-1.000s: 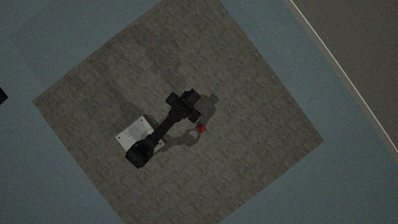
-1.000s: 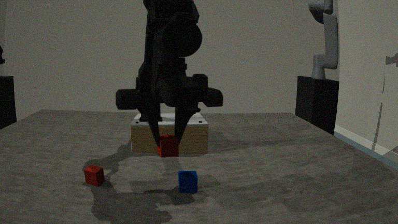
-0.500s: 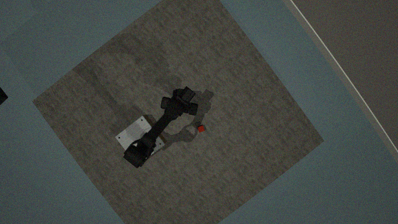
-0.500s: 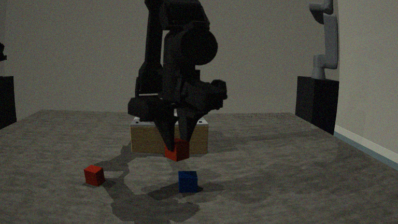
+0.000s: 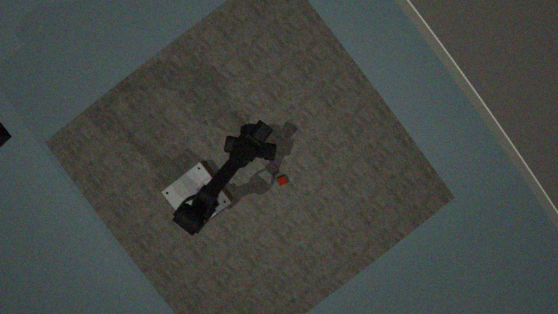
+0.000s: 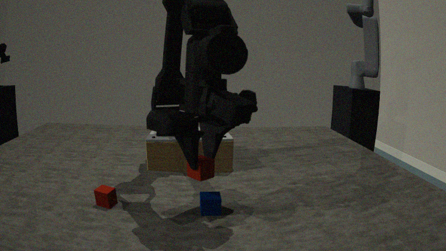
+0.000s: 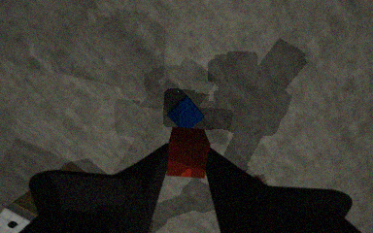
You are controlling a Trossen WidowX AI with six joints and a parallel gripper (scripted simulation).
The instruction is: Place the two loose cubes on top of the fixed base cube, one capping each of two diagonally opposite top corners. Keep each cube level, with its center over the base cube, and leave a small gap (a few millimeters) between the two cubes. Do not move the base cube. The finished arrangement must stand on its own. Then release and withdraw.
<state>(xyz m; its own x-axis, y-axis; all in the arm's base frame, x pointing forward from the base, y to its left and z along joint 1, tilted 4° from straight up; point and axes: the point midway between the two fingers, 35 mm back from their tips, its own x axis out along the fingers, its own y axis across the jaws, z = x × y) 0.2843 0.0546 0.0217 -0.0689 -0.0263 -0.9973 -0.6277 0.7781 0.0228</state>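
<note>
My gripper tip is 1 cm short of the blue cube, 1 cm to the right of it and 7 cm above it.
</note>
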